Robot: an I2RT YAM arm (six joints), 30 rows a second.
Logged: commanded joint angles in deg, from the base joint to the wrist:
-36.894, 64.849, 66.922, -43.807, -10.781, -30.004
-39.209, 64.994, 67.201, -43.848, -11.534, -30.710
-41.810, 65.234, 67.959, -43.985, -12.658, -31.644
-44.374, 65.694, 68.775, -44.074, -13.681, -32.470
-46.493, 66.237, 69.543, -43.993, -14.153, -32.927
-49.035, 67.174, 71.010, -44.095, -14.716, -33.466
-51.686, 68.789, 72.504, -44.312, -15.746, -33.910
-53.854, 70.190, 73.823, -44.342, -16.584, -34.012
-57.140, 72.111, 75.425, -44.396, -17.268, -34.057
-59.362, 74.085, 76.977, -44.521, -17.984, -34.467
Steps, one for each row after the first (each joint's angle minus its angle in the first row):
-2.315, 0.145, 0.279, -0.041, -0.753, -0.706
-4.916, 0.385, 1.037, -0.178, -1.877, -1.640
-7.480, 0.845, 1.853, -0.267, -2.900, -2.466
-9.599, 1.388, 2.621, -0.186, -3.372, -2.923
-12.141, 2.325, 4.088, -0.288, -3.935, -3.462
-14.792, 3.940, 5.582, -0.505, -4.965, -3.906
-16.960, 5.341, 6.901, -0.535, -5.803, -4.008
-20.246, 7.262, 8.503, -0.589, -6.487, -4.053
-22.468, 9.236, 10.055, -0.714, -7.203, -4.463

